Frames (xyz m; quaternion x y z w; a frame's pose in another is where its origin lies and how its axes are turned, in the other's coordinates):
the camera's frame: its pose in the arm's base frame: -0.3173 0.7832 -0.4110 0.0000 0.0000 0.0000 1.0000
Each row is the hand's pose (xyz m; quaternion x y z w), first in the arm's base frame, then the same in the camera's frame.
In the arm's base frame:
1: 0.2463 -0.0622 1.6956 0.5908 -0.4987 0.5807 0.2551
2: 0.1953 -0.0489 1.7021 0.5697 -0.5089 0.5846 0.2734
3: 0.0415 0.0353 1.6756 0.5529 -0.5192 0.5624 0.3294
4: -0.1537 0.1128 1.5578 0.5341 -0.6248 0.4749 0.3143
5: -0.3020 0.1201 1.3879 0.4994 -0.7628 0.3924 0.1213
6: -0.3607 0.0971 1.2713 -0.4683 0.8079 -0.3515 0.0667
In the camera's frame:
1: 0.5636 -0.8454 2.1066 0.5908 -0.4987 0.5807 0.2551
2: 0.5126 -0.8321 2.1131 0.5697 -0.5089 0.5846 0.2734
3: 0.3588 -0.7479 2.0866 0.5529 -0.5192 0.5624 0.3294
4: 0.1636 -0.6704 1.9688 0.5341 -0.6248 0.4749 0.3143
5: 0.0153 -0.6631 1.7989 0.4994 -0.7628 0.3924 0.1213
6: -0.0434 -0.6861 1.6823 -0.4683 0.8079 -0.3515 0.0667

